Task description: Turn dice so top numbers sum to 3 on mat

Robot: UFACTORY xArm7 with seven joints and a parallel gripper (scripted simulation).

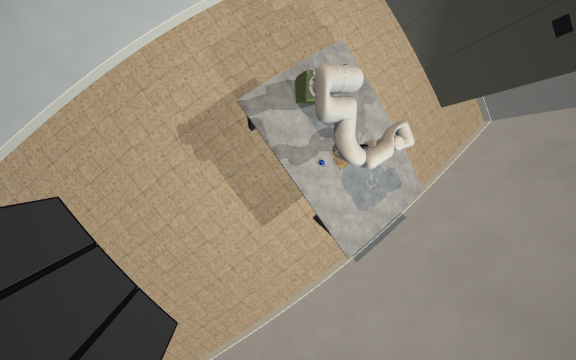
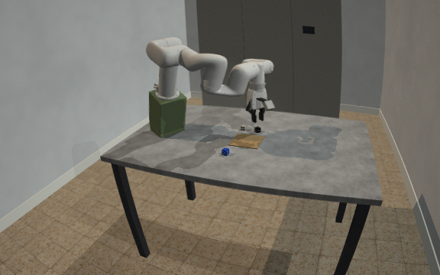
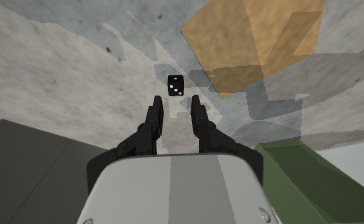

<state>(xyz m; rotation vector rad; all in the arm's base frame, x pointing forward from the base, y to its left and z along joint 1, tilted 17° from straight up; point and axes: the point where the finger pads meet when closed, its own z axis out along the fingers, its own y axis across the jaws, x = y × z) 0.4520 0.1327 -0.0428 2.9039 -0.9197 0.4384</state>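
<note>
The black die lies 70 mm below my hand. Also, from my hand: tan mat: 20 mm behind, 120 mm to the right, 80 mm below; then white die: 80 mm behind, 10 mm to the left, 70 mm below; then blue die: 60 mm behind, 270 mm to the right, 70 mm below.
</note>
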